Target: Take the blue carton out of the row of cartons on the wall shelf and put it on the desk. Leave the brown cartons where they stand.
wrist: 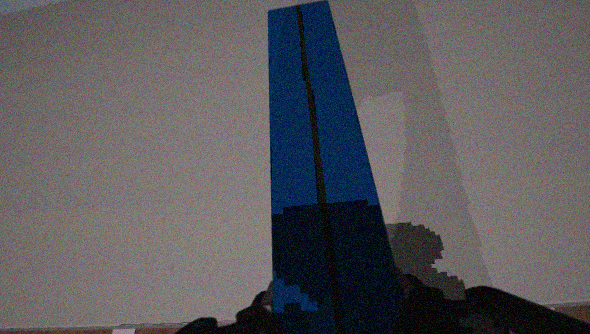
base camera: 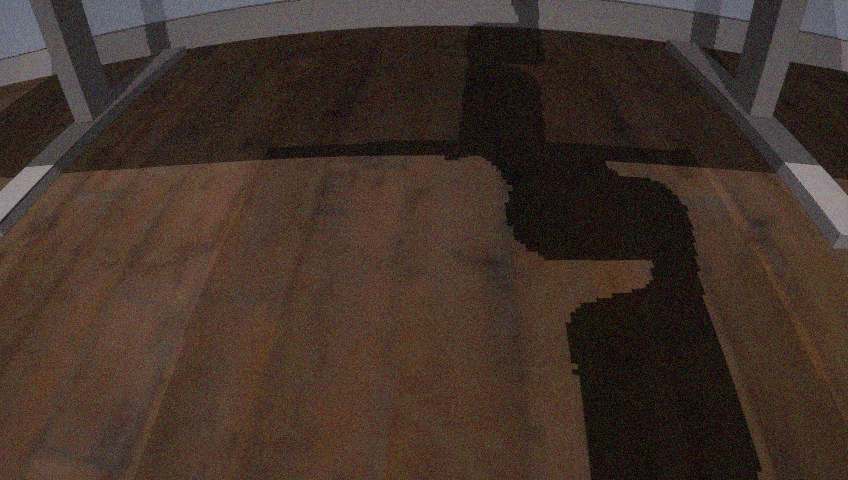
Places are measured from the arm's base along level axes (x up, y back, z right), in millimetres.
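Pixels of known places: gripper, fingertip midpoint: (wrist: 335, 292).
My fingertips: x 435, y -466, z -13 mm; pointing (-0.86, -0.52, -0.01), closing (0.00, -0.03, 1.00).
Behind a point stands the place of what it marks.
The blue carton (wrist: 320, 125) @(x 475, y -548, z -9 mm) stands out from the bottom to the top of the wrist view, with a thin dark line along its face and a dark shadow over its lower part. My gripper (wrist: 335, 292) @(x 435, y -466, z -13 mm) is shut on it, with a dark finger on each side at the bottom of the view. Behind the carton spreads the pale grey top of the desk (wrist: 125, 150) @(x 324, y -691, z -273 mm), with shadows to the carton's right. The gap between carton and desk top cannot be judged. The brown cartons and the wall shelf do not show in either view.
In the base view, grey legs (base camera: 773, 71) @(x -283, y -794, z 539 mm) with foot bars (base camera: 127, 104) @(x -390, y -930, z -657 mm) stand at left and right on the wooden floor (base camera: 297, 297) @(x -396, y -427, z -148 mm). A dark shadow of the arm falls over the right half. A pale wall base runs along the back. Floor shows below the desk edge in the wrist view.
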